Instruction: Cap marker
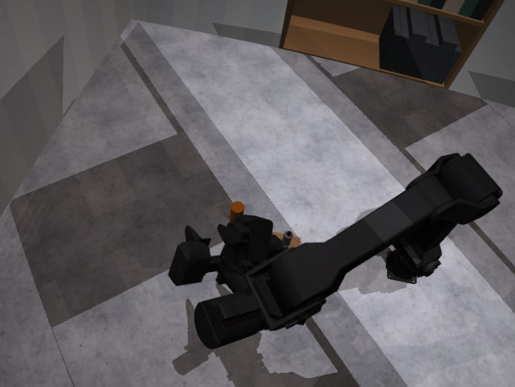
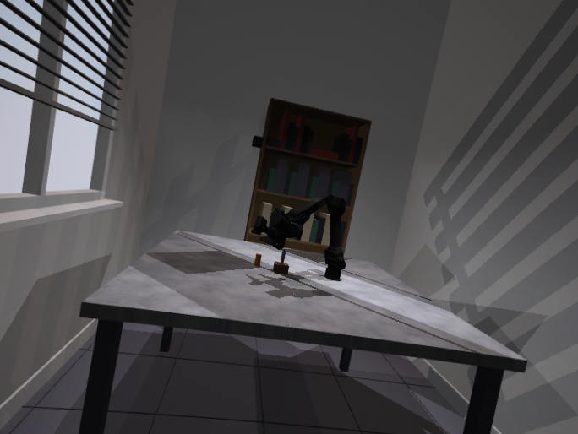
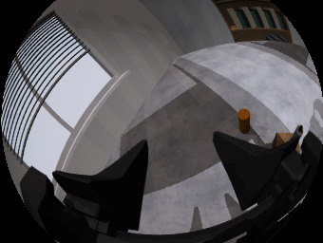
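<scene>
Right now the orange cap is 130 mm below my gripper tip, 120 mm to the right of it and 40 mm behind it. From my gripper tip the other things lie so: brown holder block: 150 mm behind, 140 mm below, 50 mm to the right.
</scene>
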